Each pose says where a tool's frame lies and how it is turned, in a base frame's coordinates. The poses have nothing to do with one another.
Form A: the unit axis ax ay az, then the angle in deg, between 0 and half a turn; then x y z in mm.
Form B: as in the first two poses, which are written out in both.
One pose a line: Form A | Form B
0.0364, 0.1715, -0.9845, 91.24, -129, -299, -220 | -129, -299, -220, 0.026, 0.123, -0.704, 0.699
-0.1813, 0.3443, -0.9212, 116.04, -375, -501, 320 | -375, -501, 320, -0.154, 0.292, -0.781, 0.530
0.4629, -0.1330, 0.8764, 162.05, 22, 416, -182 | 22, 416, -182, 0.457, -0.131, 0.866, 0.156
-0.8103, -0.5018, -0.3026, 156.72, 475, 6, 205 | 475, 6, 205, -0.794, -0.491, -0.296, 0.202
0.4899, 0.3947, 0.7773, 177.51, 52, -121, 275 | 52, -121, 275, 0.490, 0.395, 0.777, 0.022
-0.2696, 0.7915, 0.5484, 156.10, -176, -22, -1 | -176, -22, -1, -0.264, 0.774, 0.537, 0.207
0.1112, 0.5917, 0.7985, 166.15, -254, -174, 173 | -254, -174, 173, 0.110, 0.587, 0.793, 0.121
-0.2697, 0.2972, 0.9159, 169.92, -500, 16, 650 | -500, 16, 650, -0.269, 0.296, 0.912, 0.088
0.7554, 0.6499, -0.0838, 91.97, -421, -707, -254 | -421, -707, -254, 0.543, 0.467, -0.060, 0.695
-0.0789, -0.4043, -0.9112, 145.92, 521, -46, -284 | 521, -46, -284, -0.075, -0.387, -0.871, 0.293
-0.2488, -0.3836, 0.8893, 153.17, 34, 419, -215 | 34, 419, -215, -0.242, -0.373, 0.865, 0.232
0.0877, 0.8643, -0.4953, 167.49, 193, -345, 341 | 193, -345, 341, 0.087, 0.859, -0.492, 0.109
